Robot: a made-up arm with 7 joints.
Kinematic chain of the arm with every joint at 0, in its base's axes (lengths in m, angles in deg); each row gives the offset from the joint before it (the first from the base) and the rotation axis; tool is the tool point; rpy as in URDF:
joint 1: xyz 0 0 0.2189 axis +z
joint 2: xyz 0 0 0 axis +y
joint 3: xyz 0 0 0.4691 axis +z
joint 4: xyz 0.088 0 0 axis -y
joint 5: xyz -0.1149 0 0.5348 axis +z
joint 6: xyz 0 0 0 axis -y
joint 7: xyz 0.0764 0 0 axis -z
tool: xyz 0 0 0 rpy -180 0 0
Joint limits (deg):
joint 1: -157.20..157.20
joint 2: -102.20..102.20
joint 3: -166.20..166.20
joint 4: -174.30..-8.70
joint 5: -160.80..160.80
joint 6: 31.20..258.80
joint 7: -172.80..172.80
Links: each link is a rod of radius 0.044 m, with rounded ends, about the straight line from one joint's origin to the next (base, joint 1, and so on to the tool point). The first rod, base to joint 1, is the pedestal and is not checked.
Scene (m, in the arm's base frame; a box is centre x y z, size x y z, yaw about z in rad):
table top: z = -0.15
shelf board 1: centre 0.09 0.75 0 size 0.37 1.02 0.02 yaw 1.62
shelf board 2: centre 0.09 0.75 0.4 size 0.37 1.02 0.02 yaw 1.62
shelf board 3: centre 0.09 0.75 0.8 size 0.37 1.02 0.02 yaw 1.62
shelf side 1: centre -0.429 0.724 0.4 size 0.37 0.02 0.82 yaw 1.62
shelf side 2: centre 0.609 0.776 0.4 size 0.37 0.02 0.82 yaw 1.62
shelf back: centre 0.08 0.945 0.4 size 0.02 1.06 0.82 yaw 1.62
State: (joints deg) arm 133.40 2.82 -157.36 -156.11 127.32 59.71 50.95
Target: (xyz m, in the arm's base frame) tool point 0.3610 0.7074 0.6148
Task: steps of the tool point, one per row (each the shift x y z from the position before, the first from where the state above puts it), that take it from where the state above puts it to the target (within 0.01 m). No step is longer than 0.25 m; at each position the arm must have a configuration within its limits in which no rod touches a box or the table.
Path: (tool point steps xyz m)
1: 0.0988 0.0772 0.1550
2: 0.0426 0.1478 0.1497
3: -0.0194 0.2013 0.1059
4: -0.0751 0.2252 0.0349
5: -0.1171 0.2143 -0.0456

